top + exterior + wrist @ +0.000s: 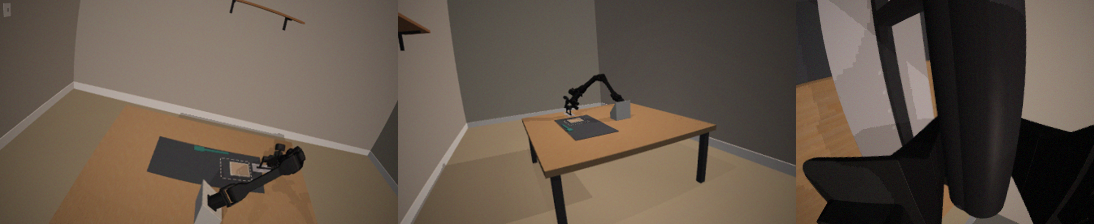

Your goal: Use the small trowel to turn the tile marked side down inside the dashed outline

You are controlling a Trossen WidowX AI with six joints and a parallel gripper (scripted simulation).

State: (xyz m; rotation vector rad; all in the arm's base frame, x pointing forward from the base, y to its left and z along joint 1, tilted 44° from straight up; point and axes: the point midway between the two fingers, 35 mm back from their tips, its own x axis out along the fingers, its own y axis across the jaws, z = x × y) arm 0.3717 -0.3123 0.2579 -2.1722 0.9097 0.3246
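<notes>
The teal flat tool lies 140 mm ahead of my gripper tip, 370 mm to the left of it and 80 mm below it. Round my gripper tip: tile (10 mm behind, 190 mm to the left, 80 mm below).
</notes>
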